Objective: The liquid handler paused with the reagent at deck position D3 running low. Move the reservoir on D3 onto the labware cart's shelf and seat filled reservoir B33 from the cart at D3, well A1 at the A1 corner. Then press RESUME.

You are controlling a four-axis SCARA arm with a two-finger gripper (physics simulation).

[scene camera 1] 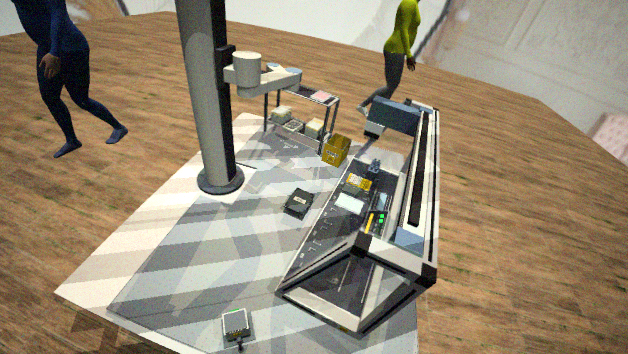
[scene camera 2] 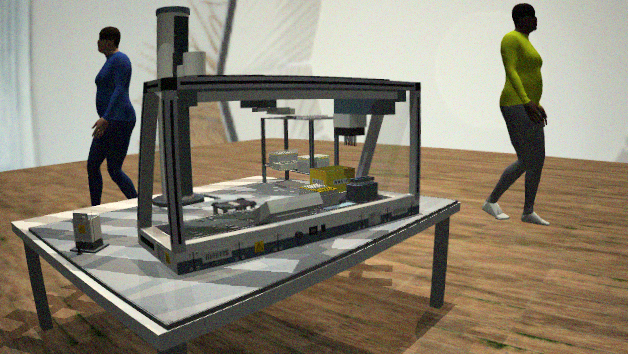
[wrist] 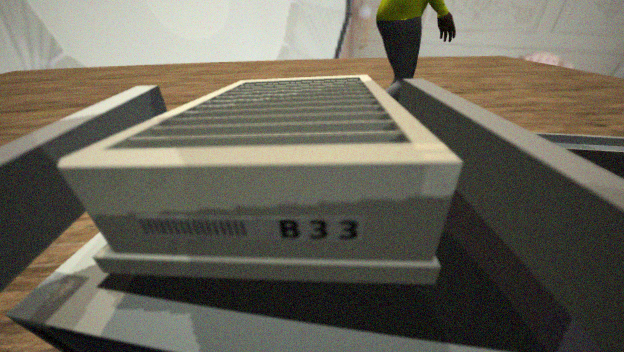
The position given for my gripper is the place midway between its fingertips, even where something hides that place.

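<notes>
Looking through the wrist camera, I find a cart shelf (wrist: 69, 298), and my own gripper (wrist: 284, 104) is in that same view.
</notes>
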